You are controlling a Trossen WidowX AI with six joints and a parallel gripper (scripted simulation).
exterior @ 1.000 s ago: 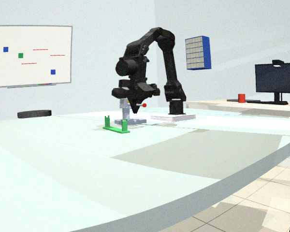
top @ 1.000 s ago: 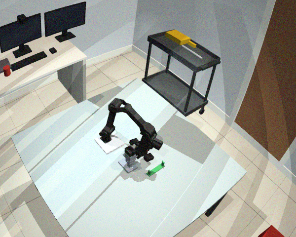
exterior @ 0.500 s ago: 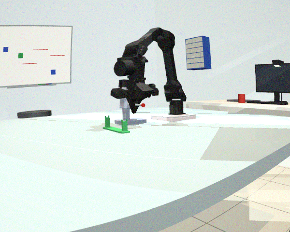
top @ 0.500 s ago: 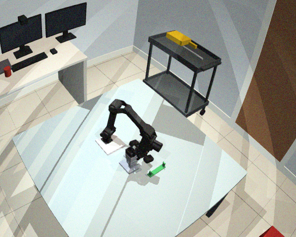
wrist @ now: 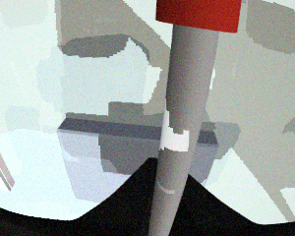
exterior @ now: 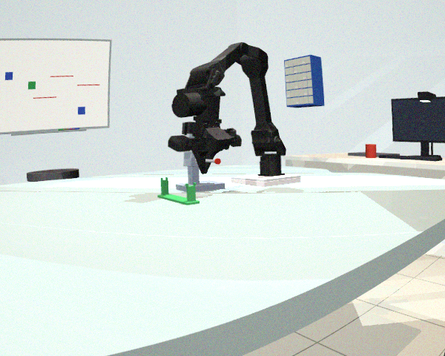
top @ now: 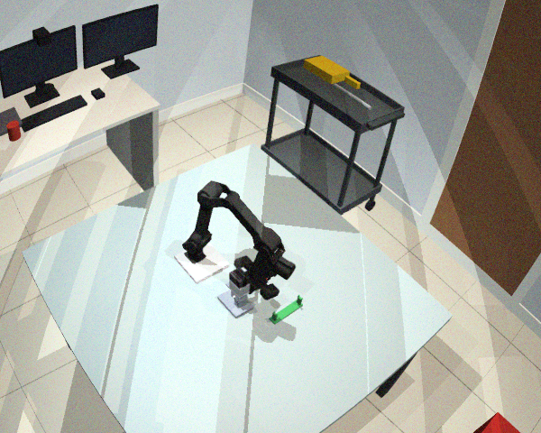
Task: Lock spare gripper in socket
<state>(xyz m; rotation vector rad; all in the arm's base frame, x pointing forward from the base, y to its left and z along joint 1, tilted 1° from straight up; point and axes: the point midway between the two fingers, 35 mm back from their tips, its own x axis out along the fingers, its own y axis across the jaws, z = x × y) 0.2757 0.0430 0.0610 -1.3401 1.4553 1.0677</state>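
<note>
The grey mount lies 50 mm to the right of my gripper tip and 10 mm behind it. From my gripper tip the other things lie so: spare gripper 80 mm above, 50 mm to the right; green cradle 120 mm ahead, 70 mm to the left, 20 mm below.
</note>
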